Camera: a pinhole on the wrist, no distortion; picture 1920 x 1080 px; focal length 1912.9 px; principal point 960.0 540.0 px. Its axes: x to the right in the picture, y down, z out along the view. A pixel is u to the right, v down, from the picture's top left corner.
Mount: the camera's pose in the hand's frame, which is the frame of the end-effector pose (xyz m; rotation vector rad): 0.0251 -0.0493 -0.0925 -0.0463 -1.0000 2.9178
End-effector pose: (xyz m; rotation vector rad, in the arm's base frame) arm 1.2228 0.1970 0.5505 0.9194 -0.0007 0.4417
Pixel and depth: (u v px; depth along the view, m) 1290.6 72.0 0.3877
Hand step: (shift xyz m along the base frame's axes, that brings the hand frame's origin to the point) 0.0762 -0.3374 -0.0036
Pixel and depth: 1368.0 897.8 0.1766
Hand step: 0.0515 -0.1231 -0.1270
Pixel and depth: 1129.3 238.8 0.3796
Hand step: 0.1095 -0.3174 -0.0336
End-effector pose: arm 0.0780 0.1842 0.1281 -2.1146 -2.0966 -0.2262
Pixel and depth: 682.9 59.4 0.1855
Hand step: -0.1275 0.0631 -0.0707
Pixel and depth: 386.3 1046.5 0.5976
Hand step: -0.5501 0.2307 -0.2389
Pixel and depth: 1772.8 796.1 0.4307
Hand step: -0.3487 -0.1279 -0.2429
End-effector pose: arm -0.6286 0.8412 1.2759 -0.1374 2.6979 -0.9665
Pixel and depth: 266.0 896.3 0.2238
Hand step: -0.0735 -0.2263 0.0776
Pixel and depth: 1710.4 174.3 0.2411
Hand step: 0.1106 -0.1816 0.0228
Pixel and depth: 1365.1 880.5 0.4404
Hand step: 0.1461 -0.3986 0.1055
